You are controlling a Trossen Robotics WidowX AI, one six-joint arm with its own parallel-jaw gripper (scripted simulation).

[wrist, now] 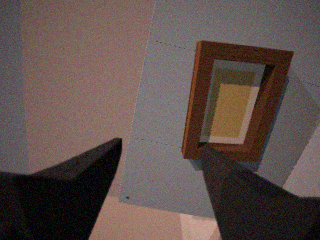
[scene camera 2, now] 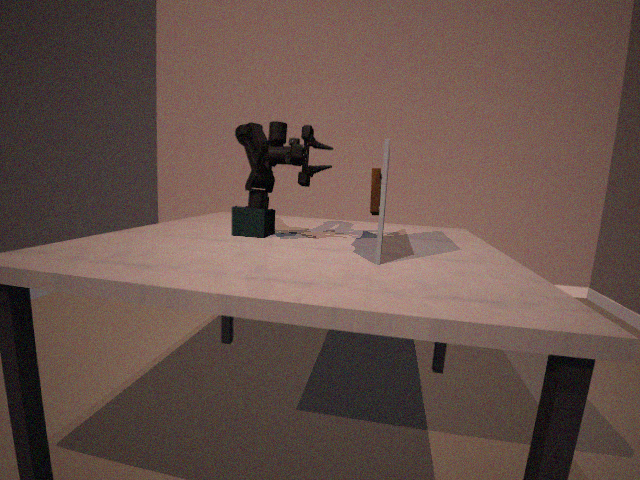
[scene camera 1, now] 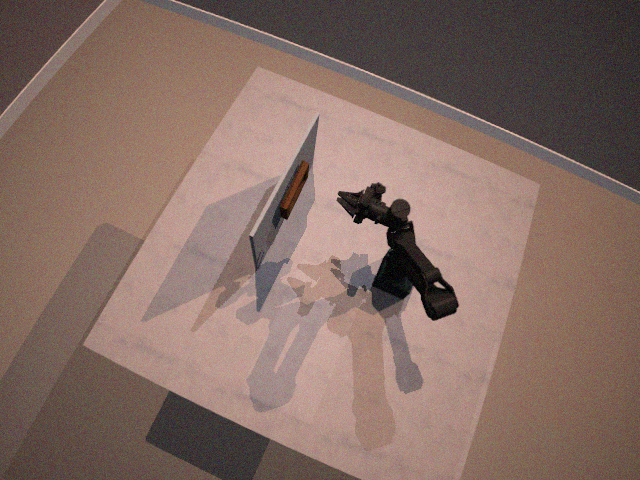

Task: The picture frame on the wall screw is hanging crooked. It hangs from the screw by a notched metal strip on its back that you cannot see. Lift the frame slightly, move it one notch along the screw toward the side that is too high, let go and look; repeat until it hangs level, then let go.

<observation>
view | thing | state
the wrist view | my gripper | -
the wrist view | brown wooden picture frame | -
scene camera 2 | my gripper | -
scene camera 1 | my gripper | -
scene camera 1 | brown wooden picture frame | -
</observation>
